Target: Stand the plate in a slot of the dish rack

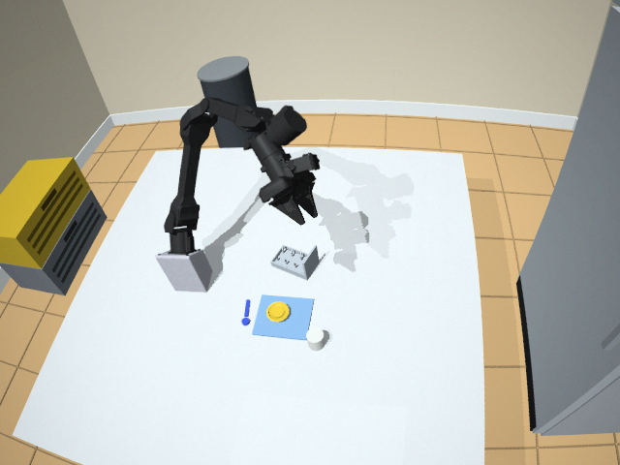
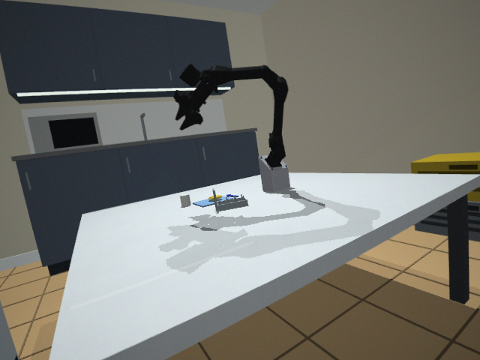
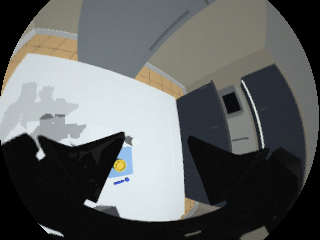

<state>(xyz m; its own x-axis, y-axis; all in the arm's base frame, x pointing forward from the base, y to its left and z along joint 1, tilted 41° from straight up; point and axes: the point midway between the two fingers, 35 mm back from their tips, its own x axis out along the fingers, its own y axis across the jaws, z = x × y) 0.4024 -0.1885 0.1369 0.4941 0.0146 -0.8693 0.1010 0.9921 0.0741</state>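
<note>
My gripper tip is 12 cm past the yellow plate, 3 cm to the left of it and 34 cm above it. The rest, counted from my gripper tip: white cup: 1 cm behind, 11 cm to the right, 33 cm below; then grey dish rack: 11 cm behind, 15 cm to the left, 33 cm below; then light blue mat: 11 cm behind, 3 cm to the right, 36 cm below.
</note>
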